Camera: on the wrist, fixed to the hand. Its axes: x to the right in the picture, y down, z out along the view.
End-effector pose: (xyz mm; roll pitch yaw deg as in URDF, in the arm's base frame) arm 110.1 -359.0 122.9 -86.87 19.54 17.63
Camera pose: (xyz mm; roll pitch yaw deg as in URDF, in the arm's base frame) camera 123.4 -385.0 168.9 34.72 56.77 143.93
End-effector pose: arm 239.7 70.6 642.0 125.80 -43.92 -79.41
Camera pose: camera 288.8 72.0 618.4 -137.09 -20.73 166.82
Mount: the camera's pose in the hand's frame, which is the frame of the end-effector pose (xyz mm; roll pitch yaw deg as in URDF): -10.9 -46.5 -26.3 -6.47 -23.08 91.62
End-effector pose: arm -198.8 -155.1 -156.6 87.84 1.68 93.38
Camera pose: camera -222.6 -168.8 -203.7 173.36 -69.08 3.60
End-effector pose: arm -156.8 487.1 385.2 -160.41 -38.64 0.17
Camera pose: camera -190.6 522.0 409.9 -139.08 33.06 -61.10
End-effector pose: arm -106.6 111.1 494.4 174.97 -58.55 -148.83
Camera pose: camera -60.4 82.2 496.6 -126.14 10.60 135.95
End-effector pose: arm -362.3 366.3 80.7 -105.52 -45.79 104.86
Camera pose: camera -338.4 326.3 109.0 -88.35 45.20 115.63
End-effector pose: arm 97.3 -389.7 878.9 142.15 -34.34 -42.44
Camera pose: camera 129.6 -347.6 866.3 -150.34 -11.28 -142.14
